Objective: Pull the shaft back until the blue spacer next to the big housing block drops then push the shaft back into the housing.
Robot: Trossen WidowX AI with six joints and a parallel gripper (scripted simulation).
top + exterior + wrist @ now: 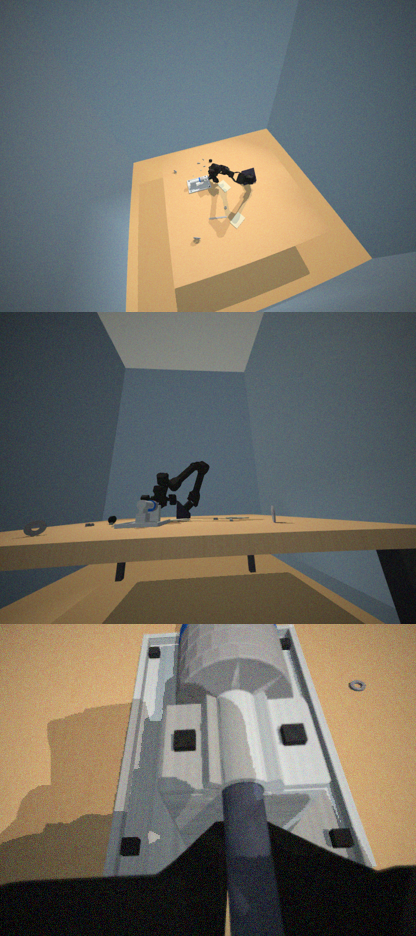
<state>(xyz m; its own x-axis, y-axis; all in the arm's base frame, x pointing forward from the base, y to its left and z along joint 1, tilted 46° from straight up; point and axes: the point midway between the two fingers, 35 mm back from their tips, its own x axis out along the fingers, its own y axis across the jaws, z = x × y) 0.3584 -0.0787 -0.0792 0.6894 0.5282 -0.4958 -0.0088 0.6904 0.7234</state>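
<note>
Right now the blue spacer is 90 mm ahead of my gripper tip and 20 mm above it. Also, from my gripper tip: shaft 40 mm ahead, 20 mm above; then black knob 90 mm behind, 250 mm to the right, 40 mm below; then baseplate 110 mm ahead, 10 mm below.
</note>
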